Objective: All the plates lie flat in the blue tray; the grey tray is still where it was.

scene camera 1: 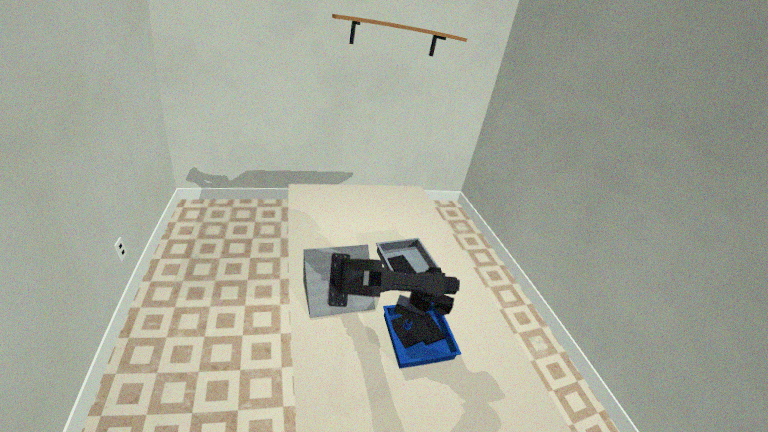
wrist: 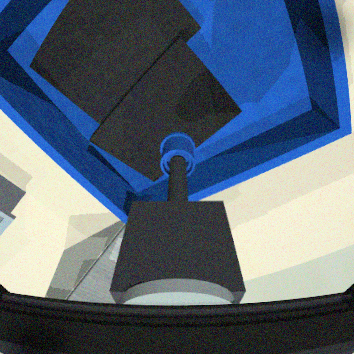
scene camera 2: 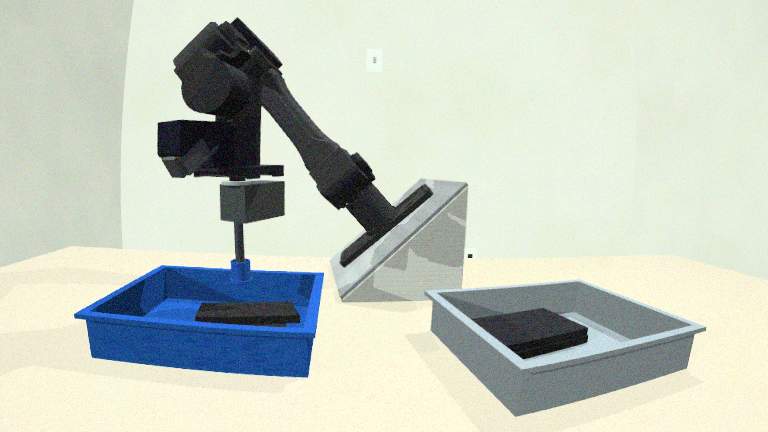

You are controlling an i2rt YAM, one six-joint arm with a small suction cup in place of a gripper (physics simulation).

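Pixels of known places: hand at its tool point: (scene camera 1: pixel 407 326) (wrist: pixel 177 147) (scene camera 2: pixel 241 281); arm's base at its link origin: (scene camera 1: pixel 339 279) (scene camera 2: pixel 386 227).
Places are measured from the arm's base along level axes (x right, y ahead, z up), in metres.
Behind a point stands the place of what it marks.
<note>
My suction cup (scene camera 1: pixel 408 324) (scene camera 2: pixel 240 271) (wrist: pixel 177 147) is blue, points down and holds nothing; it hangs above the dark plates in the blue tray (scene camera 1: pixel 428 358) @(x 0.332, y 0.274, z -0.046 m) (scene camera 2: pixel 198 349) @(x 0.198, y 0.385, z -0.073 m) (wrist: pixel 250 60) @(x 0.283, y 0.256, z -0.092 m), with a gap below it. Two dark plates show there in the wrist view: a larger-looking one (wrist: pixel 120 55) @(x 0.186, y 0.312, z -0.083 m) at upper left and another (wrist: pixel 165 110) @(x 0.196, y 0.254, z -0.076 m) beside it, partly under the cup. Their edges meet or overlap; whether both are fully flat is hard to tell. The grey tray (scene camera 1: pixel 412 252) @(x -0.258, y 0.382, z -0.092 m) (scene camera 2: pixel 606 371) @(x -0.175, y 0.437, z -0.071 m) (wrist: pixel 4 220) @(x -0.050, y 0.247, z -0.045 m) holds a stack of dark plates (scene camera 1: pixel 400 262) @(x -0.170, y 0.297, z -0.073 m) (scene camera 2: pixel 537 328) @(x -0.157, y 0.312, z -0.073 m), at least two, near one side.
The grey wedge-shaped base (scene camera 1: pixel 319 284) @(x 0.017, y -0.074, z -0.006 m) (scene camera 2: pixel 424 263) @(x -0.050, y 0.125, z -0.037 m) of the arm stands on the table behind and between the trays. The arm (scene camera 1: pixel 408 280) @(x 0.287, y 0.135, z 0.300 m) (scene camera 2: pixel 300 128) @(x 0.151, y 0.042, z 0.164 m) reaches from it over the blue tray. A wooden wall shelf (scene camera 1: pixel 397 25) is far above at the back.
</note>
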